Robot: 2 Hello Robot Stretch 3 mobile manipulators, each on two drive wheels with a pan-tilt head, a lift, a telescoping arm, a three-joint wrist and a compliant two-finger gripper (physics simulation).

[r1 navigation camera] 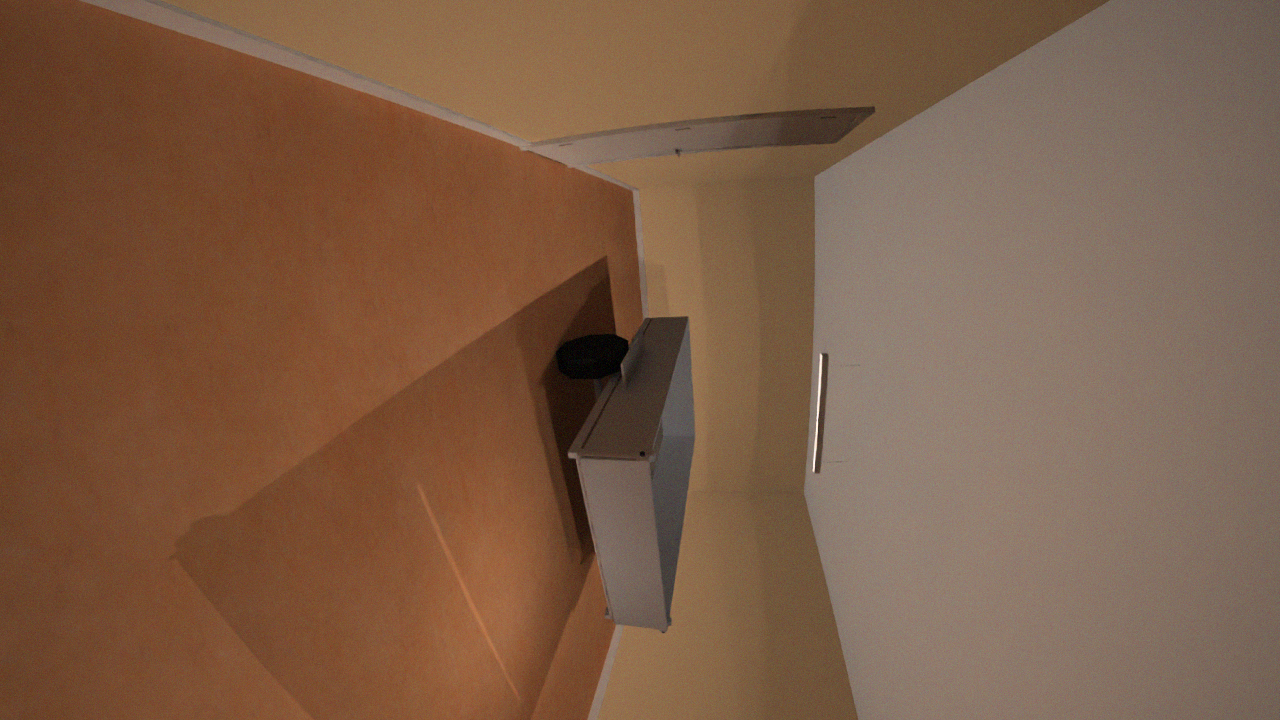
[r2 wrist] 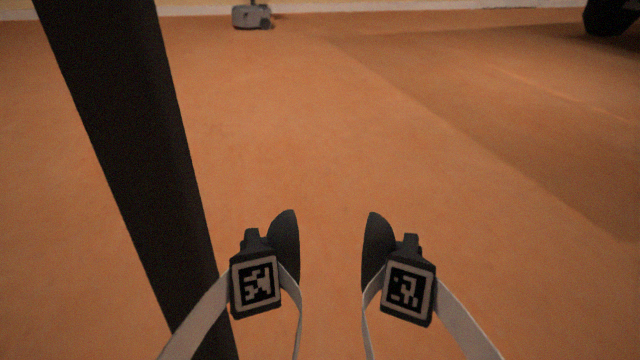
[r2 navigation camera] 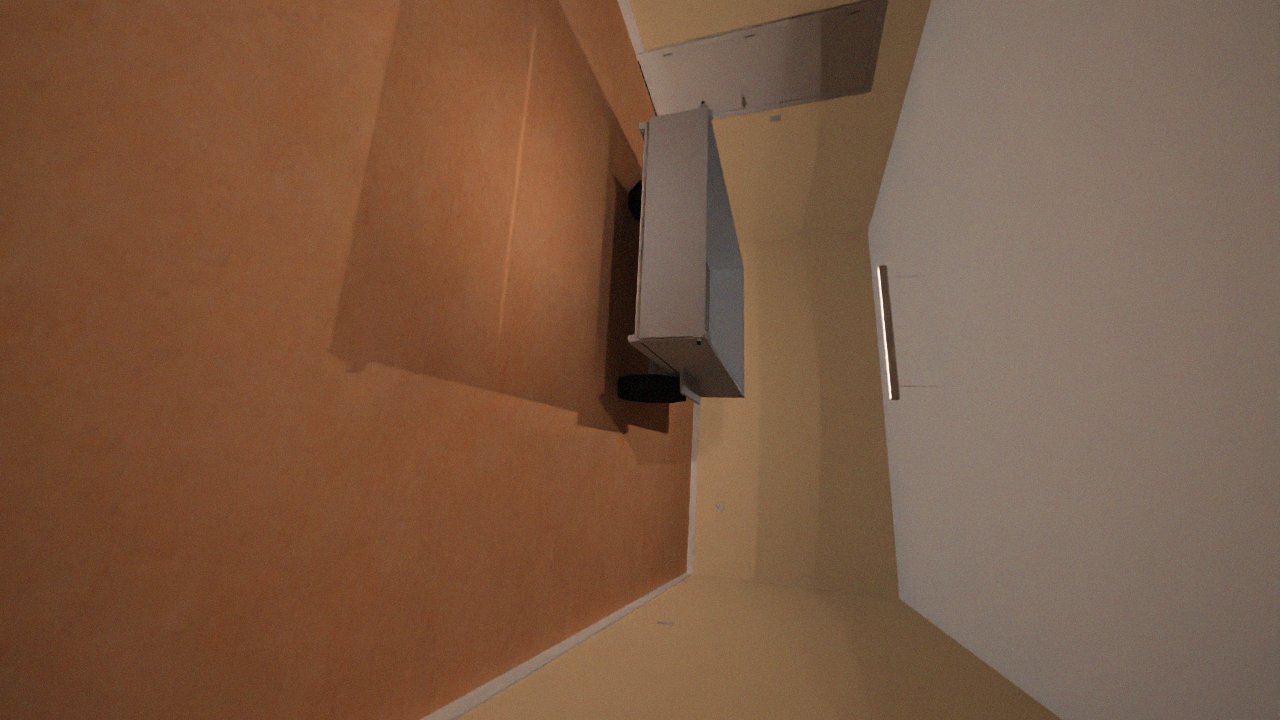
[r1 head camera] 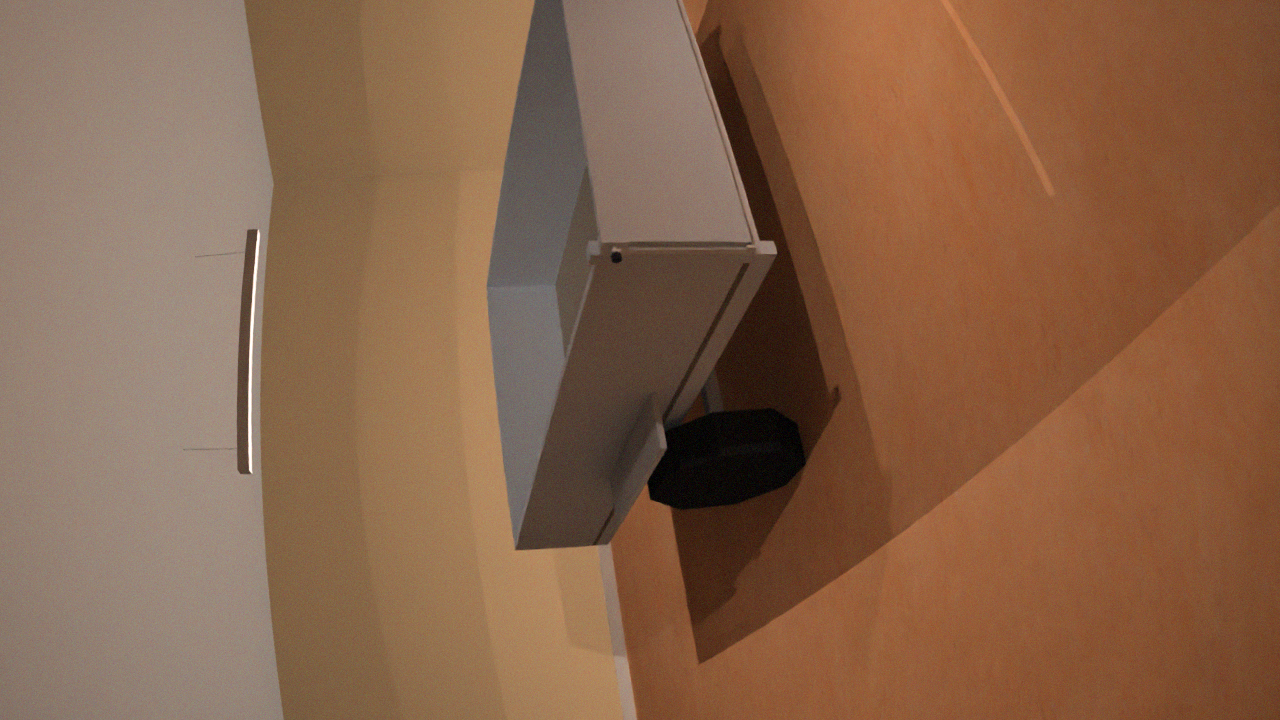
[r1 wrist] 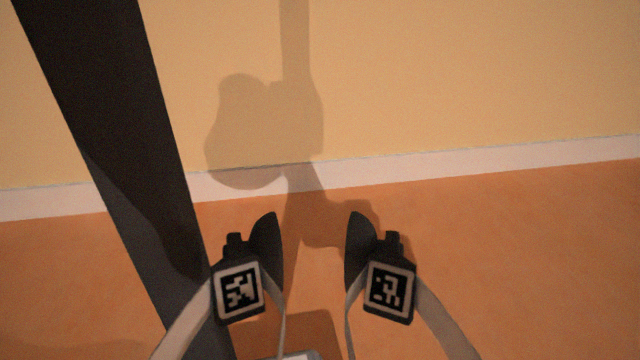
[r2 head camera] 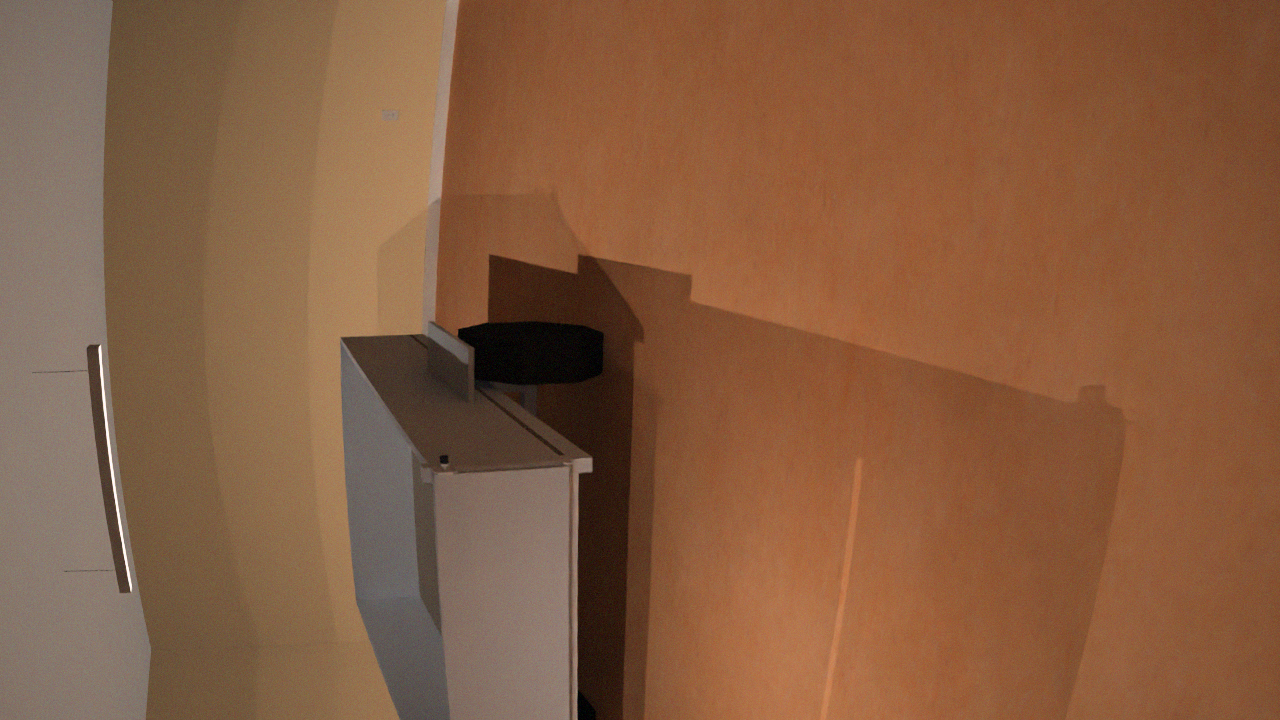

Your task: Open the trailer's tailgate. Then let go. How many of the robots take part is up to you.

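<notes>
The grey trailer (r1 head camera: 608,358) (r1 navigation camera: 640,394) (r2 head camera: 402,394) (r2 navigation camera: 702,367) shows sideways in the head and navigation views. Its light end panel, the tailgate (r1 head camera: 662,125) (r1 navigation camera: 617,537) (r2 head camera: 505,573) (r2 navigation camera: 673,223), stands upright and closed. A small black latch knob (r1 head camera: 615,257) (r1 navigation camera: 641,454) (r2 head camera: 443,460) (r2 navigation camera: 699,342) sits at one upper corner, and another knob (r1 navigation camera: 663,629) (r2 navigation camera: 703,104) at the other. r1's gripper (r1 wrist: 313,225) is open and empty, over floor near a wall. r2's gripper (r2 wrist: 331,225) is open and empty above the floor, away from the trailer.
A black trailer wheel (r1 head camera: 729,456) (r1 navigation camera: 590,356) (r2 head camera: 532,351) (r2 navigation camera: 651,388) sticks out beside the side wall. A trailer wheel (r2 wrist: 607,17) shows at the r2 wrist view's top right, and a grey robot base (r2 wrist: 250,17) by the far wall. A door (r1 navigation camera: 698,138) (r2 navigation camera: 778,58) stands beyond.
</notes>
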